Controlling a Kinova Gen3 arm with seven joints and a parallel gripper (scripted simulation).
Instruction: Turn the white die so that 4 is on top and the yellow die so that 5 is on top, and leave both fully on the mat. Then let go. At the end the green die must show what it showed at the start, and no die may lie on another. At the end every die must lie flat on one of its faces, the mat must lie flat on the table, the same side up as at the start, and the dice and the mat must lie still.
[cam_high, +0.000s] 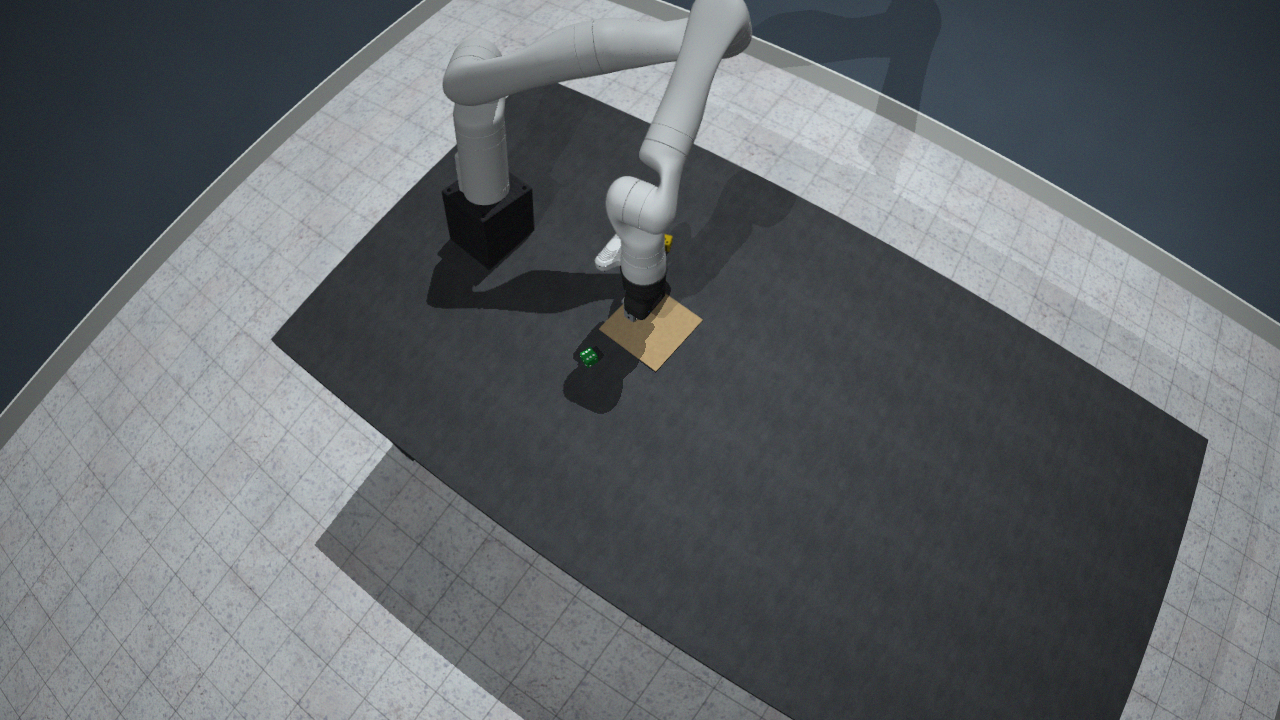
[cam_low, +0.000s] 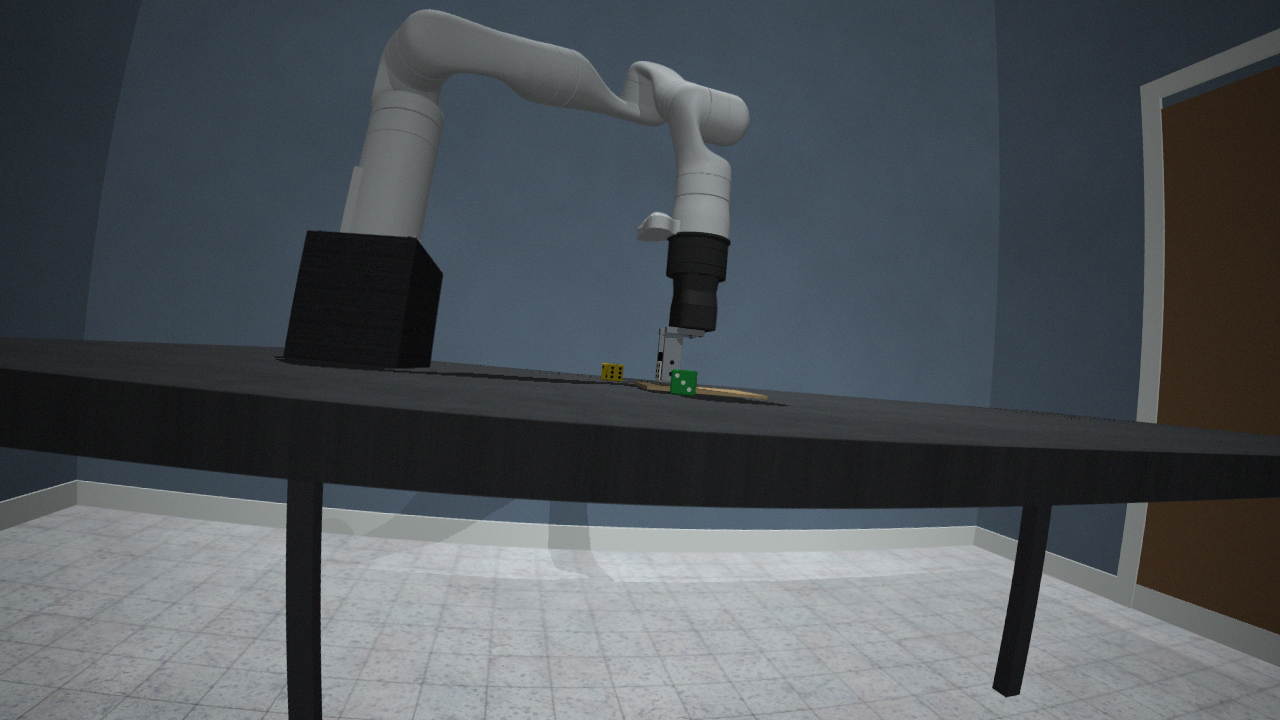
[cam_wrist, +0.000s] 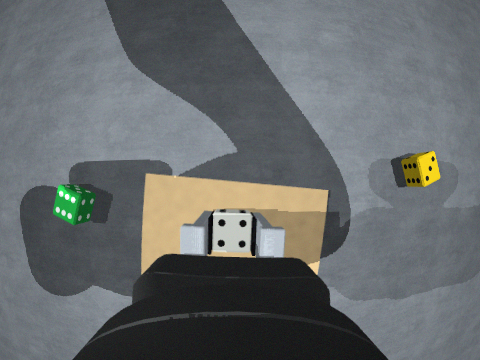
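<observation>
The white die lies 1 cm below my hand. The rest, counted from my hand: green die 3 cm behind, 12 cm to the right, 2 cm below; yellow die 2 cm behind, 17 cm to the left, 2 cm below; tan mat 4 cm ahead, 1 cm to the right, 3 cm below.
</observation>
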